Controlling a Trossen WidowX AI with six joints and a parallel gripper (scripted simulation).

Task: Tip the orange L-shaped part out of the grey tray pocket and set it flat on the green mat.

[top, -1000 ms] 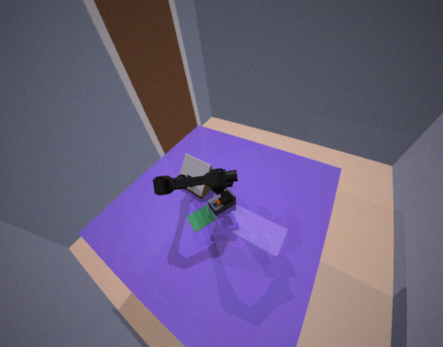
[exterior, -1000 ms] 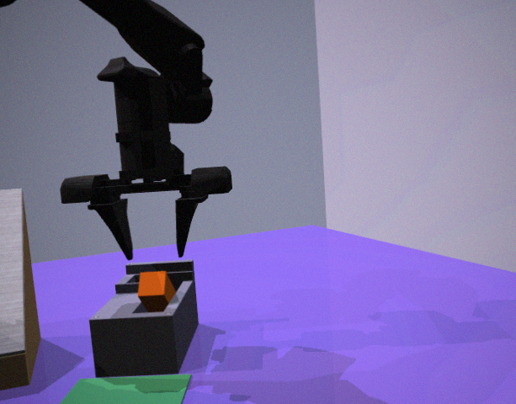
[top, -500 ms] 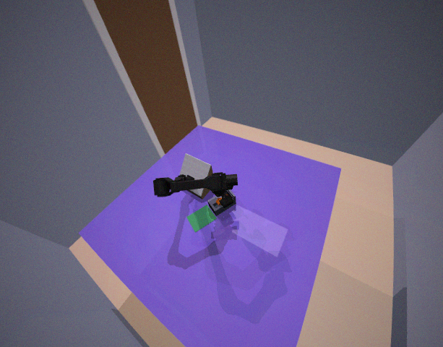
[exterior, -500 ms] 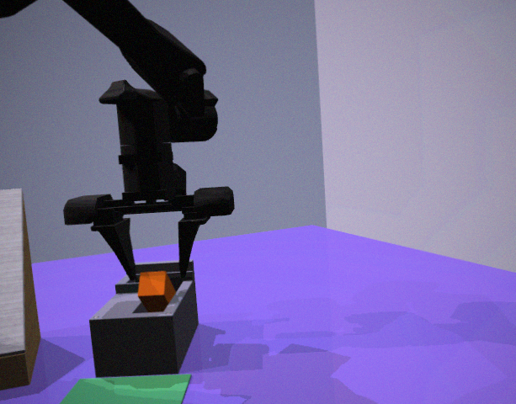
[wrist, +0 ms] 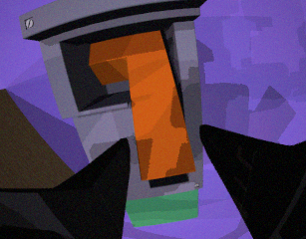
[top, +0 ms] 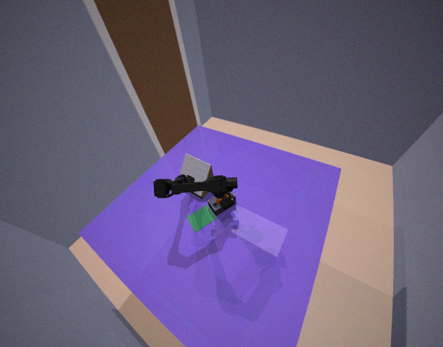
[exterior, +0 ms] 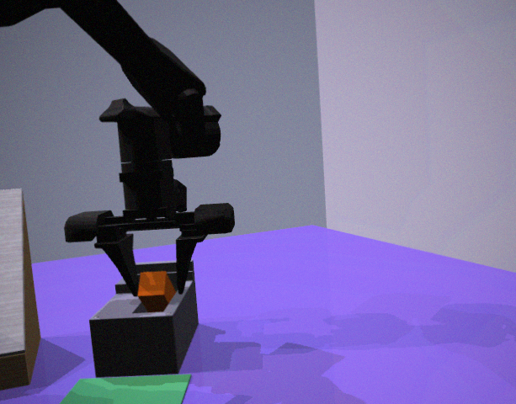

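The orange L-shaped part lies 40 mm to the left of my gripper tip and 30 mm below it. Also, from my gripper tip: green mat: 70 mm behind, 130 mm to the right, 80 mm below.
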